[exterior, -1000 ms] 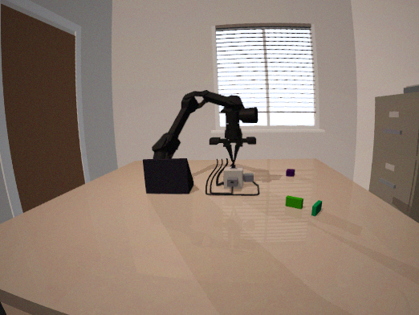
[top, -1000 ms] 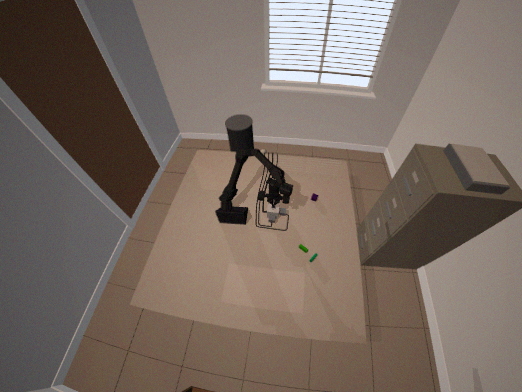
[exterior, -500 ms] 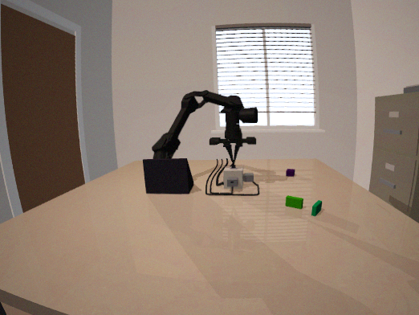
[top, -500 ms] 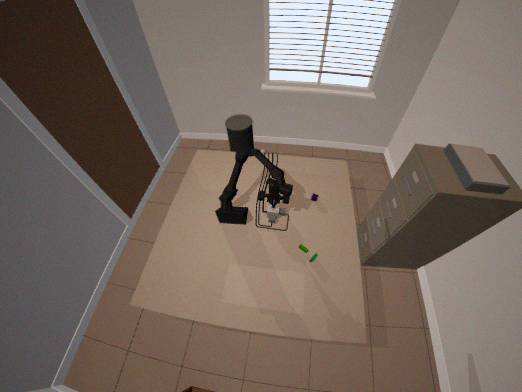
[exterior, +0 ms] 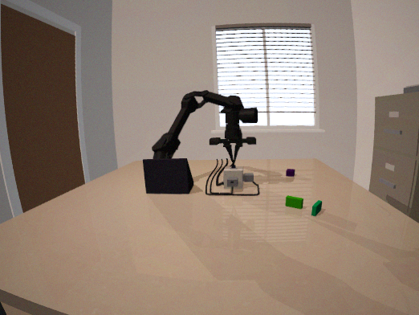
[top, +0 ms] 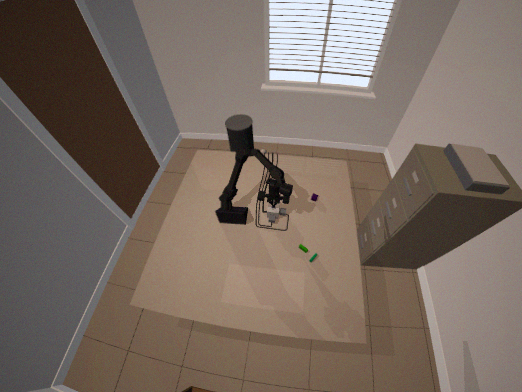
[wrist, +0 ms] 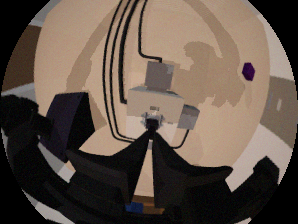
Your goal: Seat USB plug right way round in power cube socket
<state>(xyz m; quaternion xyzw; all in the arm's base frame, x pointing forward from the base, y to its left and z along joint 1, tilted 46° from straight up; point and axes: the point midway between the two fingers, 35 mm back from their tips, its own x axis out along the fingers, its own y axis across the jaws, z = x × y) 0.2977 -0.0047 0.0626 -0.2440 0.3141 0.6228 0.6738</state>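
My gripper tip is 1 cm above the USB plug. The rest, counted from my gripper tip: purple cube 29 cm ahead, 14 cm to the left, 9 cm below.
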